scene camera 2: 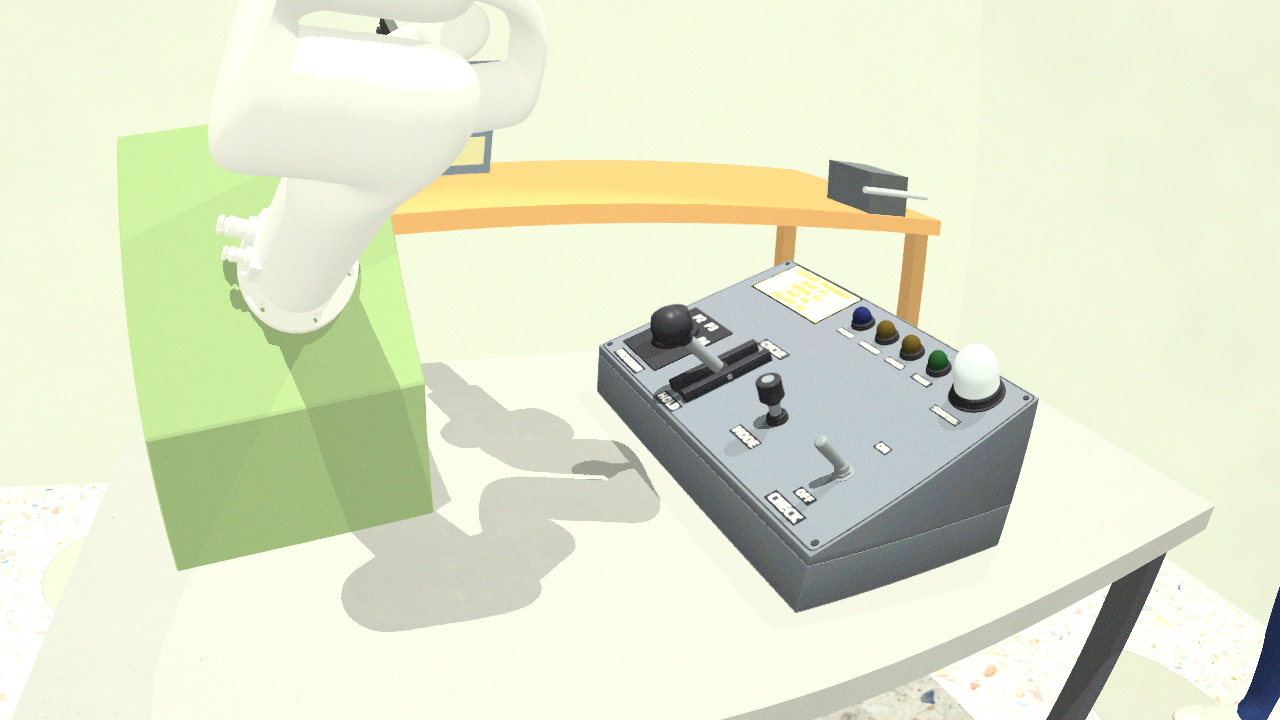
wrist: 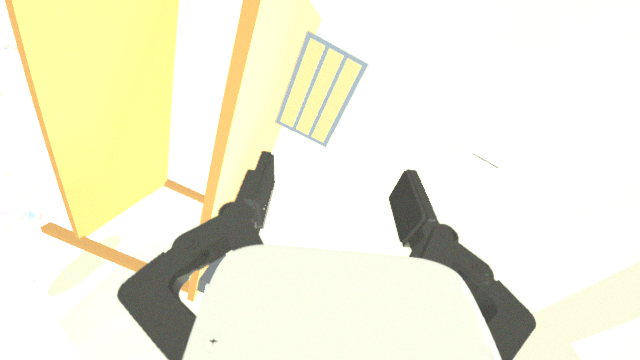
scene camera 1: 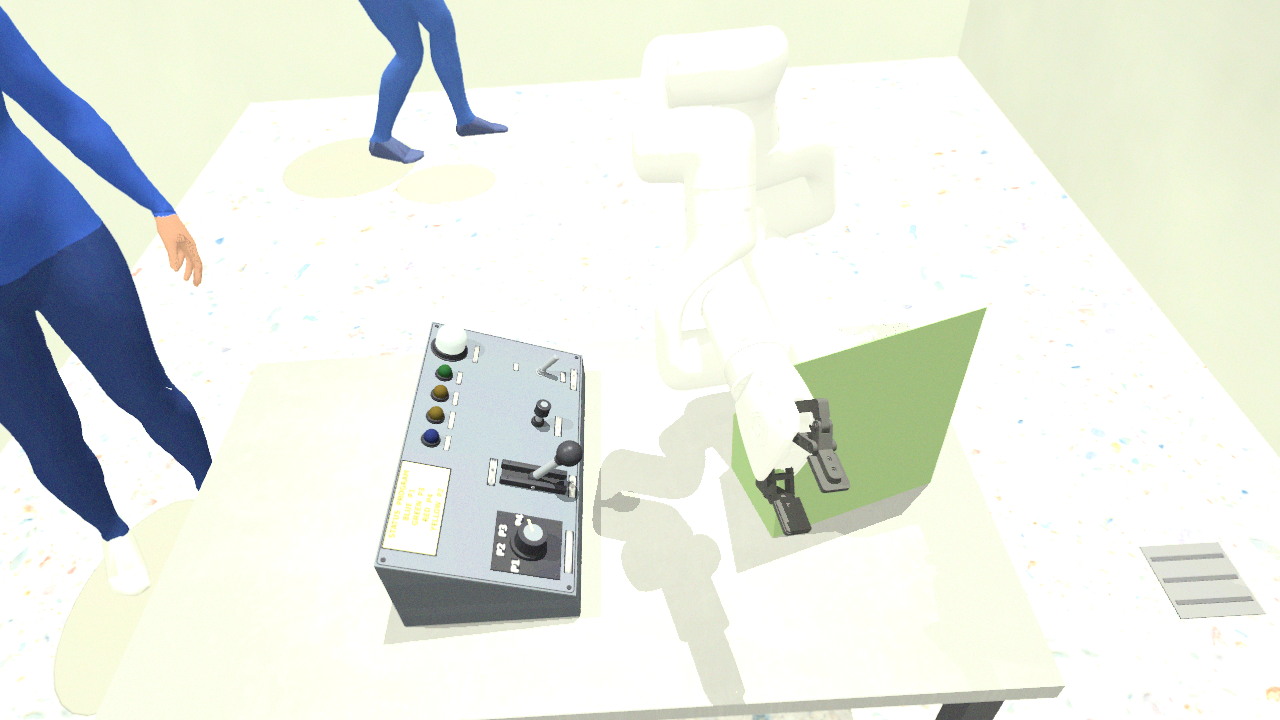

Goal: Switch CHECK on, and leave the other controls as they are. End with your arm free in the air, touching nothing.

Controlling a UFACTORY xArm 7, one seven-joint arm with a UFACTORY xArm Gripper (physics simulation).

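Where they show: gripper, between the fingertips: (wrist: 336, 175) (scene camera 1: 817, 512); arm's base, origin of its link: (scene camera 2: 296, 265) (scene camera 1: 821, 375).
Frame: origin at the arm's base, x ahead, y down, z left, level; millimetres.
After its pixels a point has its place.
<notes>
The grey control panel (scene camera 1: 487, 394) @(x 508, y 117, z -183 mm) (scene camera 2: 859, 501) @(x 402, y 154, z -295 mm) stands on the table. Its CHECK toggle (scene camera 1: 549, 365) @(x 400, y 129, z -245 mm) (scene camera 2: 834, 458) @(x 399, y 131, z -256 mm) is a short grey lever, leaning toward the OFF label (scene camera 2: 803, 495) @(x 379, y 165, z -247 mm) and away from the ON label (scene camera 2: 882, 447) @(x 459, y 133, z -257 mm). The black MODE stick (scene camera 1: 541, 411) @(x 420, y 112, z -120 mm) (scene camera 2: 770, 390) @(x 410, y 115, z -142 mm), the ball-ended lever (scene camera 1: 568, 453) @(x 384, y 78, z 6 mm) (scene camera 2: 671, 325) @(x 374, y 88, z -23 mm) leaning to the HOLD side, and the rotary knob (scene camera 1: 530, 535) @(x 453, y 118, z 112 mm) share the panel. My gripper (scene camera 1: 812, 507) @(x 135, y -157, z 336 mm) (wrist: 336, 175) @(x 135, y -157, z 336 mm) is open and empty, in the air to the right of the panel in scene camera 1, well apart from it. The panel's controls do not show in the wrist view.
A green block (scene camera 1: 886, 429) @(x -79, y 56, z 74 mm) (scene camera 2: 286, 465) @(x -30, y 156, z -74 mm) stands by the arm's base. The panel also bears a white dome lamp (scene camera 1: 451, 340) @(x 555, y 51, z -258 mm) (scene camera 2: 975, 374) @(x 537, y 60, z -295 mm) and several small coloured lamps. An orange bench (scene camera 2: 626, 192) holds a dark box (scene camera 2: 863, 186). Two blue-clad figures stand in scene camera 1.
</notes>
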